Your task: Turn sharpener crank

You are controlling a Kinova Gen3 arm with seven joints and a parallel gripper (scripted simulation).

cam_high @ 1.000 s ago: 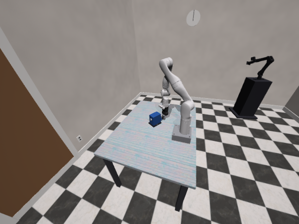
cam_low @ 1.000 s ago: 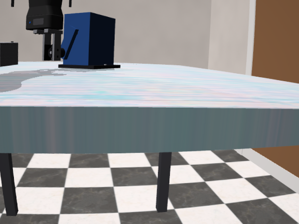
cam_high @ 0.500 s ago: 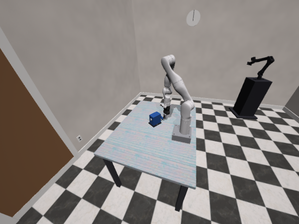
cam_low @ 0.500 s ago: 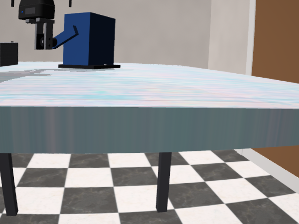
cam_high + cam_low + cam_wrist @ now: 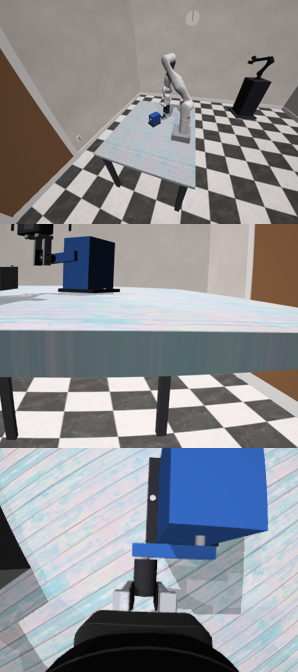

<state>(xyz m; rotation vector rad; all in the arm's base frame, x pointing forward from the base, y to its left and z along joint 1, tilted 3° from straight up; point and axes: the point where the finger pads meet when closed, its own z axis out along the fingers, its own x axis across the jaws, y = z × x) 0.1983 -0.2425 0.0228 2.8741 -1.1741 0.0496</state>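
The black handle is 10 mm to the left of my hand and 10 mm ahead of it. From my hand the other things lie so: crank 20 mm ahead, 10 mm to the left.
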